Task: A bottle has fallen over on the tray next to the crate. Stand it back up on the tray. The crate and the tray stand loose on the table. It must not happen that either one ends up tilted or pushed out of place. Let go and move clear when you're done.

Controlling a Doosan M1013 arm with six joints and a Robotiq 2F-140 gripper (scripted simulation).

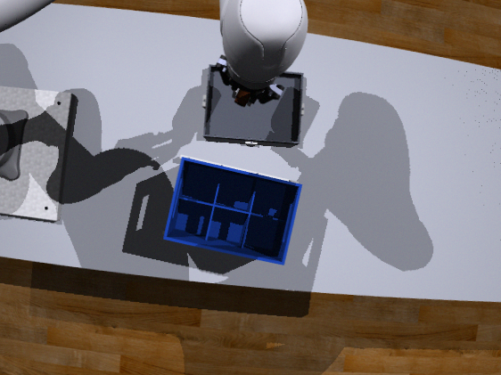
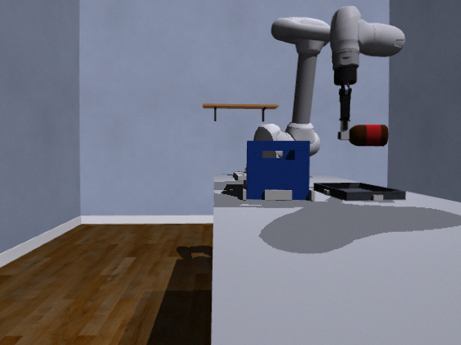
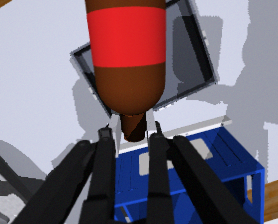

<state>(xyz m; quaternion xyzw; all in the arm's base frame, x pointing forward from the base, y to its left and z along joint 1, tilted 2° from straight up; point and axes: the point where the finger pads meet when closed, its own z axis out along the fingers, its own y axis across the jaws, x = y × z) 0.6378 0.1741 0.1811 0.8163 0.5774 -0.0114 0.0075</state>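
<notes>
Now: the bottle 5 cm to the left of my hand, 2 cm below it and 2 cm ahead of it. From my hand the other things lie so: blue crate: 25 cm to the right, 14 cm below, 1 cm ahead; dark tray: 21 cm below, 4 cm ahead, 2 cm to the left.
</notes>
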